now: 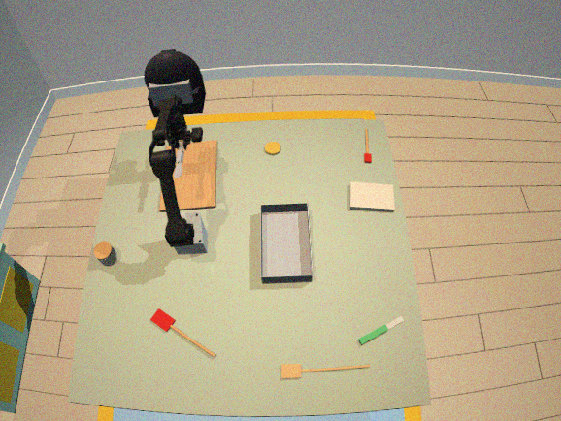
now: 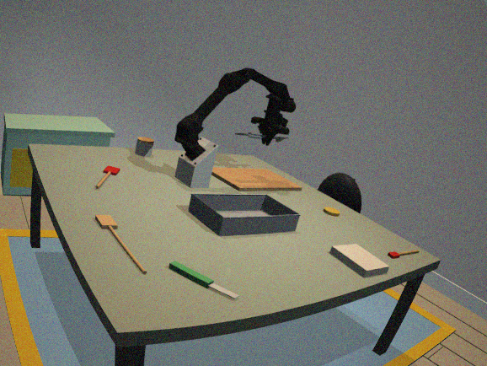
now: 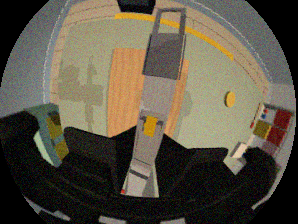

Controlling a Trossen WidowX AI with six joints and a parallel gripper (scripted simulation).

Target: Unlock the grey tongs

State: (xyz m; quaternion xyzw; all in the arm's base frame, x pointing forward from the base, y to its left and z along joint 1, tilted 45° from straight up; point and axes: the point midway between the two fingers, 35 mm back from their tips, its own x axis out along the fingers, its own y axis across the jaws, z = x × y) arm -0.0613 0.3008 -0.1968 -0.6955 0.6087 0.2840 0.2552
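Right now my gripper tip is 15 cm above the wooden board, 1 cm to the left of it and 1 cm past it. The rest, counted from my gripper tip: white block 76 cm ahead, 15 cm below, 13 cm to the right; yellow disc 35 cm ahead, 15 cm below, 13 cm to the left.
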